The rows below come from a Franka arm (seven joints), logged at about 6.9 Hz.
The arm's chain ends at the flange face. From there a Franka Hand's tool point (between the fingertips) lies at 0.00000 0.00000 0.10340 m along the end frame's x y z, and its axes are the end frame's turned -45 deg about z.
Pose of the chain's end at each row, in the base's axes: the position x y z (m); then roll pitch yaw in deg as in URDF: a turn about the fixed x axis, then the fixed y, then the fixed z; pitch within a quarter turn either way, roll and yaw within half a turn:
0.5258, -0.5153, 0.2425, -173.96, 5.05, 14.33
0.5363, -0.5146, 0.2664, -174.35, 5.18, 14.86
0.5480, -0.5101, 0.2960, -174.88, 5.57, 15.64
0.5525, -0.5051, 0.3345, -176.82, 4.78, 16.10
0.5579, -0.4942, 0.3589, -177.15, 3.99, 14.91
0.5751, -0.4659, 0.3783, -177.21, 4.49, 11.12
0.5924, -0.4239, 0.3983, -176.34, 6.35, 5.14
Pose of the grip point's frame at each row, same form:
0.5143, -0.5070, 0.1401, -172.16, -0.68, 59.02
0.5247, -0.5071, 0.1639, -172.35, -0.31, 59.58
0.5359, -0.5039, 0.1935, -172.45, 0.33, 60.41
0.5426, -0.5020, 0.2316, -174.37, 1.14, 61.02
0.5496, -0.4911, 0.2559, -175.17, 0.81, 59.84
0.5662, -0.4625, 0.2753, -174.85, 1.21, 56.06
0.5804, -0.4183, 0.2957, -172.93, 1.91, 50.06

